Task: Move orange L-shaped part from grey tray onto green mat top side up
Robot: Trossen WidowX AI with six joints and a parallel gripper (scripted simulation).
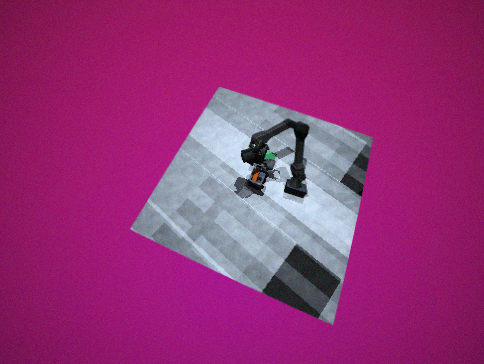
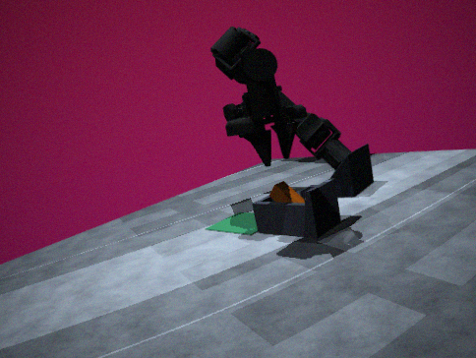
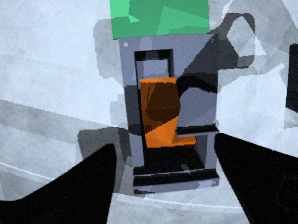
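Right now my gripper tip is 100 mm above the orange L-shaped part, 30 mm to the right of it and 20 mm past it. The rest, counted from my gripper tip: green mat (160 mm below, 140 mm to the right, 10 mm behind).
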